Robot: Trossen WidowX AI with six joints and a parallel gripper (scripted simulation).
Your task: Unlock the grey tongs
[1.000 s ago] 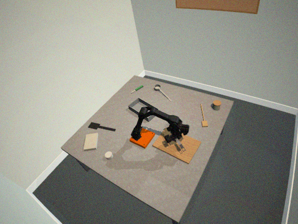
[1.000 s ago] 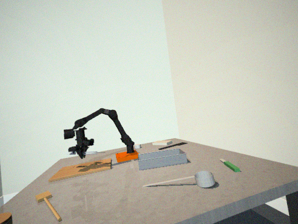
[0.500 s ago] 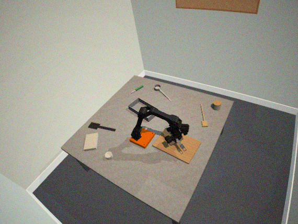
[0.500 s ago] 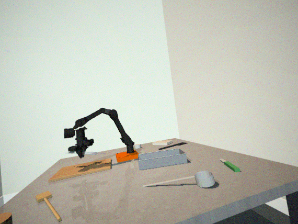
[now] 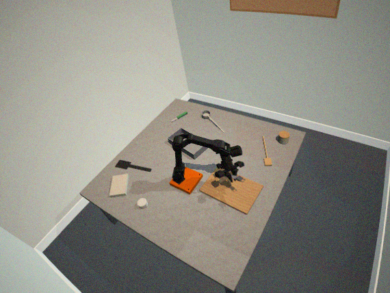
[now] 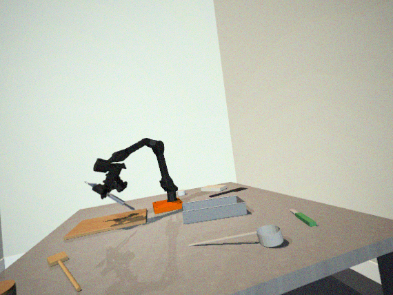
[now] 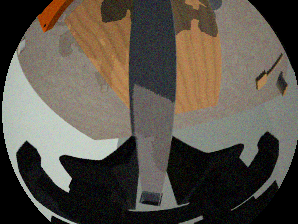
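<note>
Right now the wooden board is 2 cm ahead of my gripper tip, 4 cm to the left of it and 13 cm below it. From my gripper tip the other things lie so: white puck: 45 cm behind, 42 cm to the left, 12 cm below; cork-lidded jar: 62 cm ahead, 1 cm to the right, 10 cm below; grey roasting tin: 13 cm ahead, 57 cm to the left, 11 cm below.
</note>
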